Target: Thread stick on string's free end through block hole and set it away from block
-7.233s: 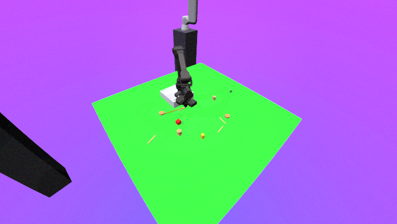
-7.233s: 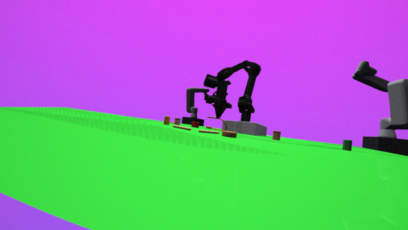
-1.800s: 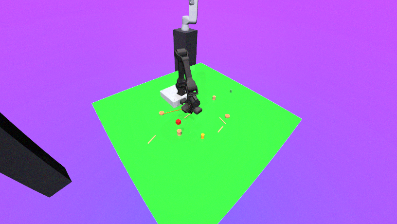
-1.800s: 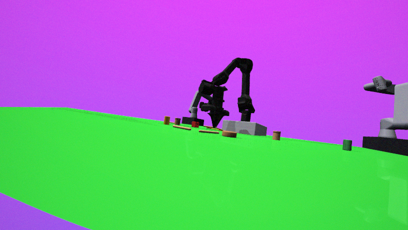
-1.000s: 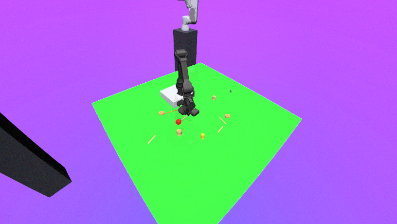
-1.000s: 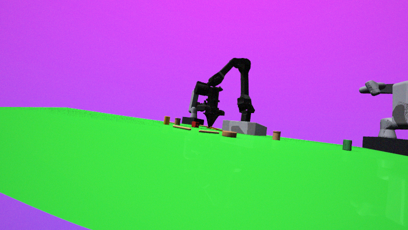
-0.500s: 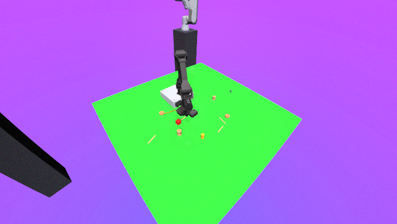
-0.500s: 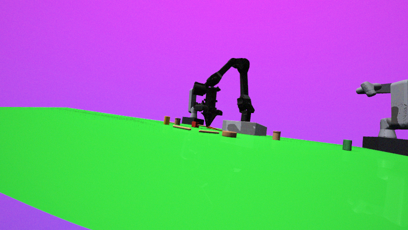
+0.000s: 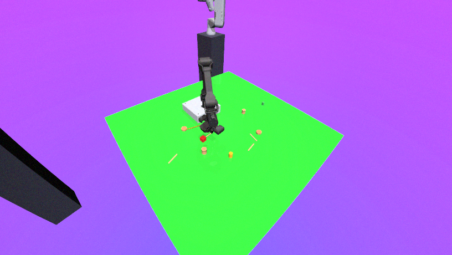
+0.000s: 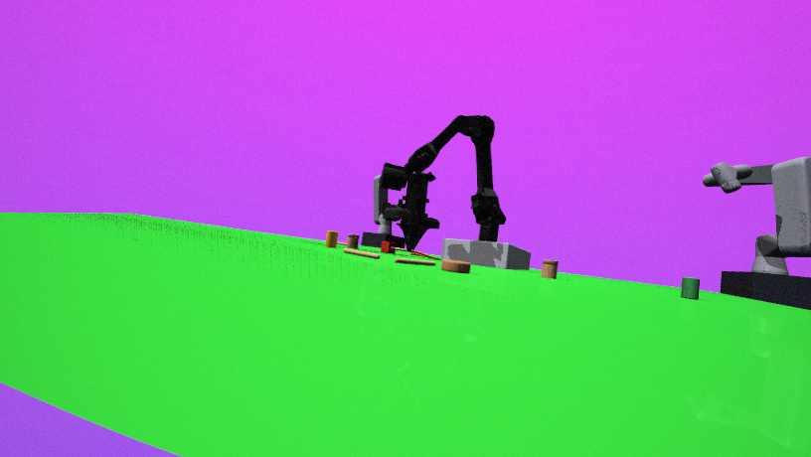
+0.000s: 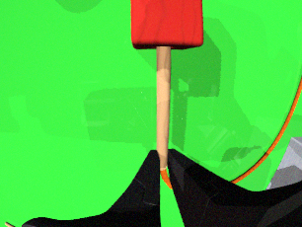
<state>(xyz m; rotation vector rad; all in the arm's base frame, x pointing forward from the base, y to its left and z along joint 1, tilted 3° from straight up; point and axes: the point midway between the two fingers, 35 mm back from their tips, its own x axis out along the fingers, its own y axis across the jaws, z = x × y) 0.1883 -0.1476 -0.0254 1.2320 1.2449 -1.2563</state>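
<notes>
The red block lies 80 mm to the right of my gripper tip. Also, from my gripper tip: round wooden button (170 mm behind, 100 mm to the right, 10 mm below); thin wooden stick (10 mm to the right); tan cylinder (80 mm ahead, 140 mm to the right).
</notes>
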